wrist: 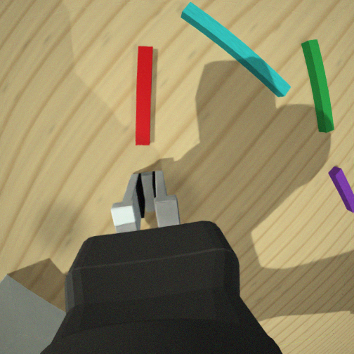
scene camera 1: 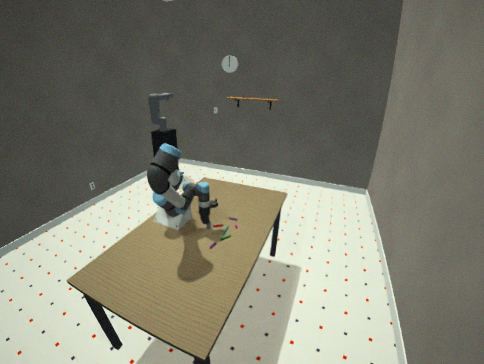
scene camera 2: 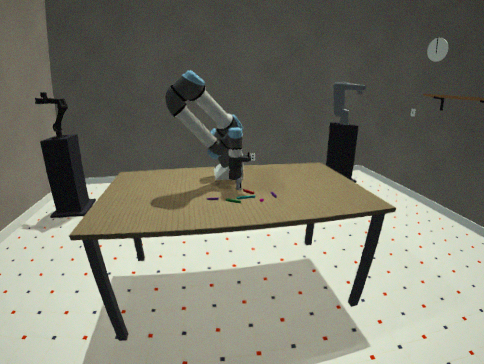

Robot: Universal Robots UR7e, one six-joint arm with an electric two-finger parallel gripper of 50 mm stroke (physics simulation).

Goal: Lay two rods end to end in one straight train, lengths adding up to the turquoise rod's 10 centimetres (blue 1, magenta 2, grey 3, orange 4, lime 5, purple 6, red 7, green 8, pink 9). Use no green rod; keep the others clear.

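Frame: origin at the arm's base, x ahead, y left, z up, level; millimetres.
Seen in the pictures: gripper, fingertip midpoint: [scene camera 1: 208, 227] [scene camera 2: 238, 189].
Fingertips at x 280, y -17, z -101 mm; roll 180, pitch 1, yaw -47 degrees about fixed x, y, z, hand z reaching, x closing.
Pixels of each thing's top centre, then the offset from my fingertips to it. Level surfaces: height alone.
- red rod at its top centre: [scene camera 2: 248, 190] [scene camera 1: 217, 225] 53 mm ahead, 42 mm left, 7 mm up
- turquoise rod at its top centre: [scene camera 2: 245, 196] [scene camera 1: 225, 230] 126 mm ahead, 7 mm left, 7 mm up
- green rod at its top centre: [scene camera 2: 233, 199] [scene camera 1: 225, 237] 156 mm ahead, 67 mm right, 7 mm up
- magenta rod at its top centre: [scene camera 2: 261, 199] [scene camera 1: 236, 226] 180 mm ahead, 77 mm left, 7 mm up
- table at its surface level: 3 mm down
My gripper [wrist: 148, 185] [scene camera 1: 208, 227] [scene camera 2: 239, 189] is low over the table, shut on the grey rod [wrist: 147, 186], whose top shows between the finger pads in the wrist view. The red rod [wrist: 144, 95] [scene camera 1: 218, 225] [scene camera 2: 248, 191] lies flat just beyond the fingertips, apart from the grey rod and roughly in line with it. The turquoise rod [wrist: 235, 49] [scene camera 1: 225, 230] [scene camera 2: 246, 197] lies slanted to the right of the red rod in the wrist view.
The green rod [wrist: 318, 86] [scene camera 1: 226, 237] [scene camera 2: 233, 200] lies beside the turquoise one. One purple rod [wrist: 342, 189] [scene camera 1: 213, 245] [scene camera 2: 213, 199], another purple rod [scene camera 1: 233, 218] [scene camera 2: 273, 194] and a magenta rod [scene camera 1: 236, 227] [scene camera 2: 261, 200] lie apart on the table [scene camera 1: 150, 270] [scene camera 2: 300, 210].
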